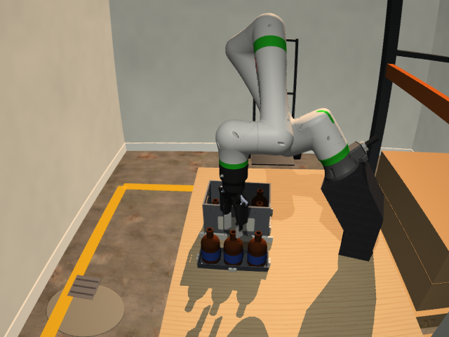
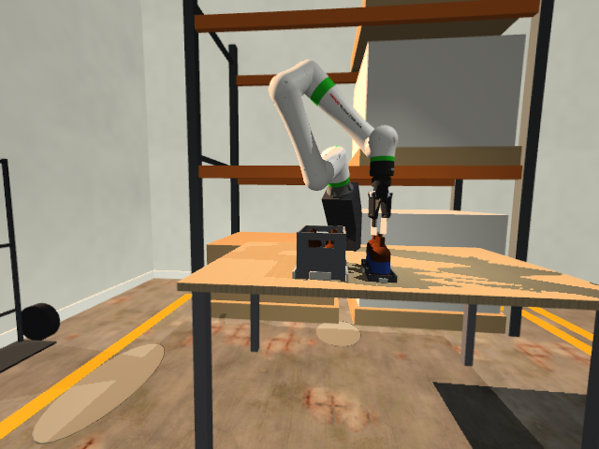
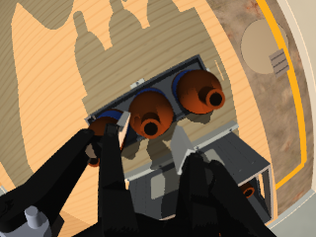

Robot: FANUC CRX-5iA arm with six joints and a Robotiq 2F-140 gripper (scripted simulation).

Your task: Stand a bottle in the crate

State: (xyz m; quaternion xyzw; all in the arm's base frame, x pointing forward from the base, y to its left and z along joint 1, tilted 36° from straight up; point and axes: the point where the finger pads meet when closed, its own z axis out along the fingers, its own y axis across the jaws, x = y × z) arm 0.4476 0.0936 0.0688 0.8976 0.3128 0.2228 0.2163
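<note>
My gripper is now 110 mm above the glass bottle. From my hand the other things lie so: tray: 180 mm below; then grey crate: 220 mm to the right, 110 mm below, 50 mm behind.
</note>
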